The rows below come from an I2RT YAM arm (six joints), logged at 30 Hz.
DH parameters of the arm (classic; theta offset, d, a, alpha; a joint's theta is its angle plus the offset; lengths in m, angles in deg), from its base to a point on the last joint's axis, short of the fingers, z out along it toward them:
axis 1: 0 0.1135 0.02 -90
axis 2: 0 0 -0.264 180
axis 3: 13.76 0 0.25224 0
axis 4: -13.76 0 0.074 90
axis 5: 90 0 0 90
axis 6: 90 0.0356 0 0
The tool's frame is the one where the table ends.
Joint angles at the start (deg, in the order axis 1, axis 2, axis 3, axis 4, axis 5, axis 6):
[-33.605, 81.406, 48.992, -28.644, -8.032, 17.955]
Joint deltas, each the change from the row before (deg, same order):
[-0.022, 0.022, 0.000, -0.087, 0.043, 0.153]
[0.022, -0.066, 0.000, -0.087, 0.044, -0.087]
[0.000, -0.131, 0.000, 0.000, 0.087, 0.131]
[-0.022, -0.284, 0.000, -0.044, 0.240, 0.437]
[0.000, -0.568, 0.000, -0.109, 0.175, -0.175]
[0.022, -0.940, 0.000, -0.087, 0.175, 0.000]
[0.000, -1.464, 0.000, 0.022, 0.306, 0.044]
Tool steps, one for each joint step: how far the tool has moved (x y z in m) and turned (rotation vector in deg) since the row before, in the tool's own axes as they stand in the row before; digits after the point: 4 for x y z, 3 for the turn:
[0.0001, -0.0002, 0.0001, 0.084, 0.083, 0.187]
[0.0001, 0.0001, -0.0003, 0.039, 0.012, -0.103]
[-0.0001, 0.0001, -0.0006, 0.042, -0.150, 0.113]
[-0.0002, 0.0000, -0.0013, 0.162, -0.307, 0.424]
[-0.0002, 0.0003, -0.0026, 0.022, -0.487, -0.235]
[-0.0004, 0.0007, -0.0042, -0.111, -0.852, -0.128]
[-0.0009, 0.0010, -0.0066, -0.176, -1.496, -0.140]

